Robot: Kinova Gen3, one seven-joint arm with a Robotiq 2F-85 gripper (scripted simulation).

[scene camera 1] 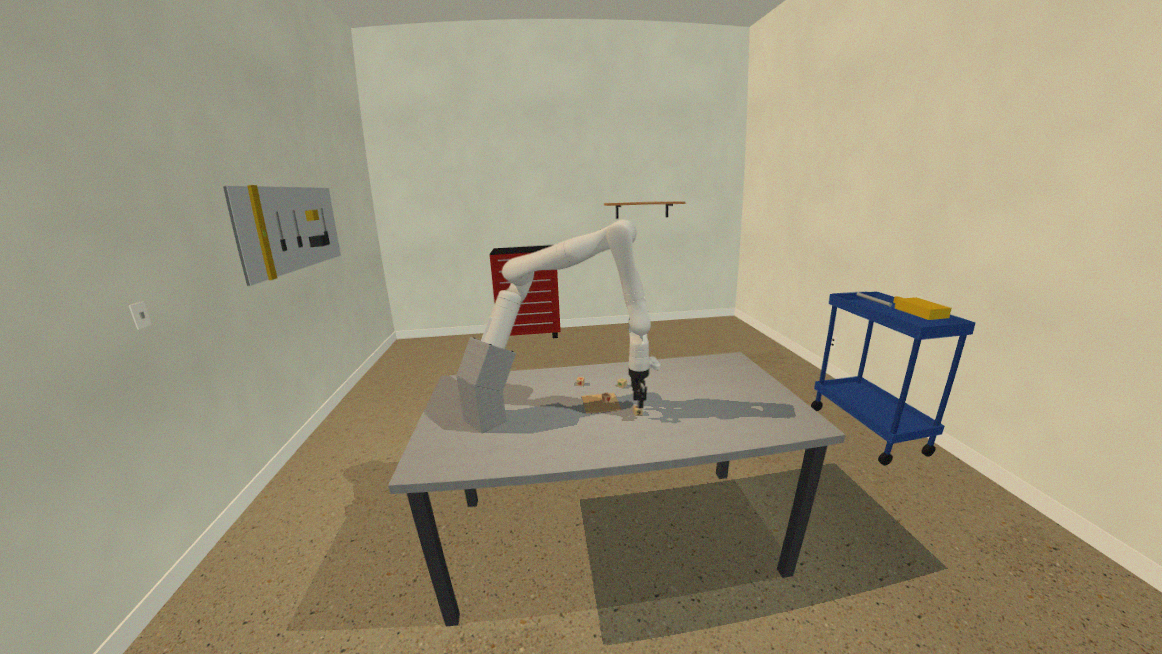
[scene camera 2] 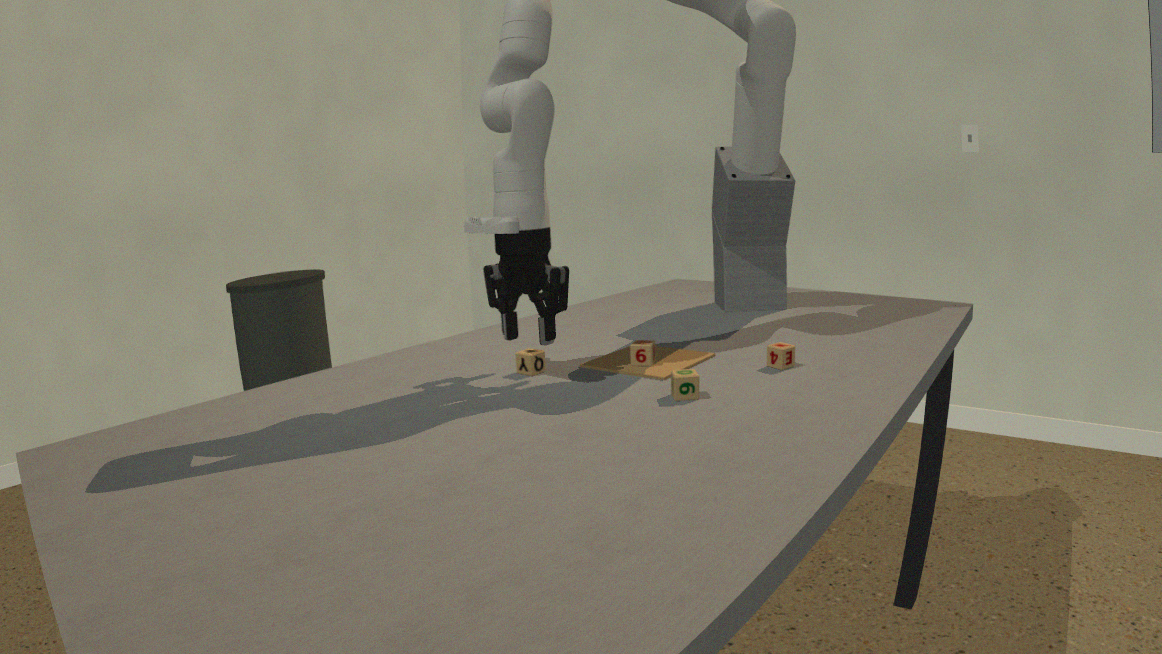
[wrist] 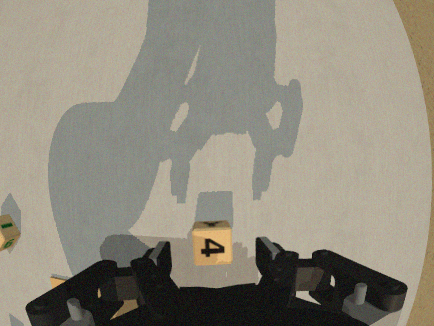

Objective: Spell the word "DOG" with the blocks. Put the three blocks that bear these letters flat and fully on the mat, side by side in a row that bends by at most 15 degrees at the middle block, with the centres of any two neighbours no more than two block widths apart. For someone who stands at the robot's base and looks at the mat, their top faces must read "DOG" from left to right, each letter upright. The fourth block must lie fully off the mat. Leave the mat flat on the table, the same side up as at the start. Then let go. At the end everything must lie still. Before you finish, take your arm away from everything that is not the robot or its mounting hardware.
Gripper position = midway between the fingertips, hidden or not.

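Note:
A D block [scene camera 2: 684, 383] and a G block [scene camera 2: 531, 362] are visible; the wrist view also shows the G block [wrist: 212, 240]. My gripper [scene camera 2: 528, 341] is visible as well, and the wrist view includes my gripper [wrist: 213, 253].

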